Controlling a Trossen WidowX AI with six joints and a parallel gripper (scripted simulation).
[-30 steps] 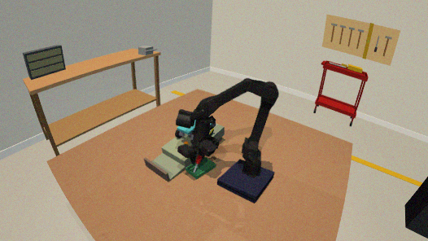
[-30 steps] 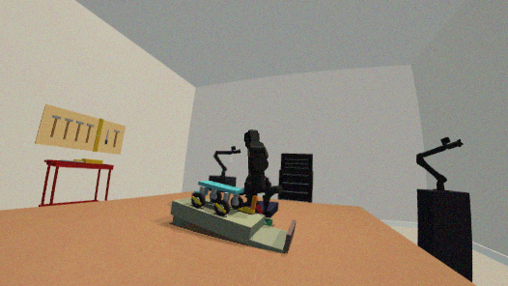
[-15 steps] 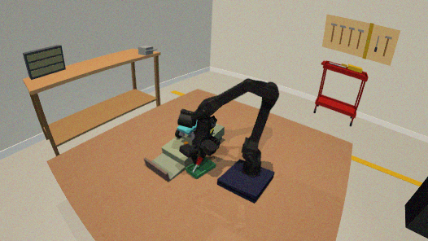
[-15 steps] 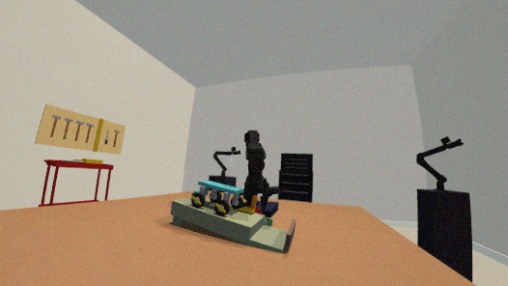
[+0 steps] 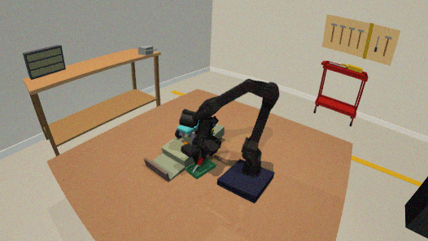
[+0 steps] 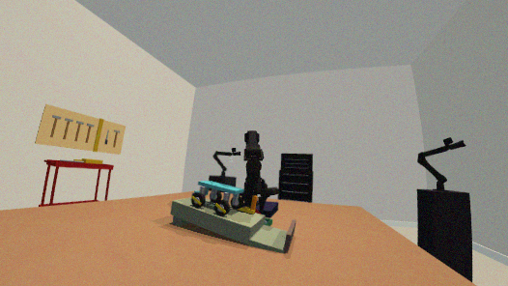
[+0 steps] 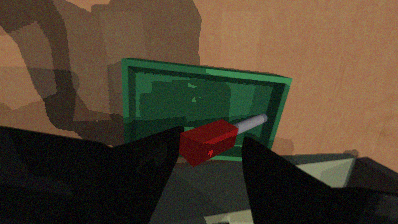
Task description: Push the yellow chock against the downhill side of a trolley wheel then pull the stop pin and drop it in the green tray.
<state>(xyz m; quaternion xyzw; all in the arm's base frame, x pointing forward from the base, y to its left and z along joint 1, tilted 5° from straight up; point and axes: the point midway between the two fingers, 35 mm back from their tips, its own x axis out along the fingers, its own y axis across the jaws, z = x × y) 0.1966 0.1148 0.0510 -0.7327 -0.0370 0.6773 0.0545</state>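
Right now my gripper tip is 10 mm to the right of the red-headed stop pin and 10 mm above it. The rest, counted from my gripper tip: ramp 130 mm ahead, 90 mm to the right; yellow chock 70 mm ahead, 40 mm above, 10 mm to the right; green tray 50 mm below.
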